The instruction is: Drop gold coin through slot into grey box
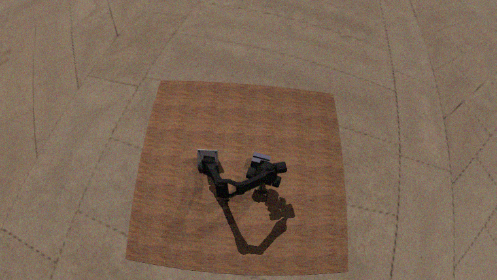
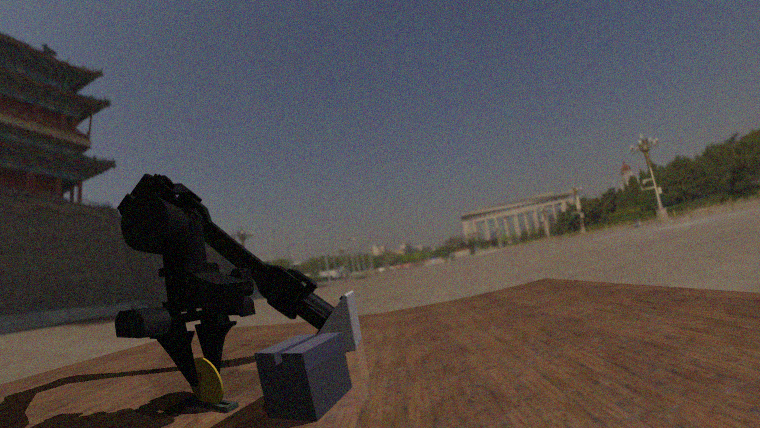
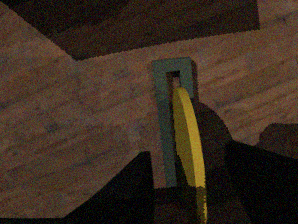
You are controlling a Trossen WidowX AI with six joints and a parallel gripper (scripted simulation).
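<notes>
Now: the gold coin right at my gripper tip.
</notes>
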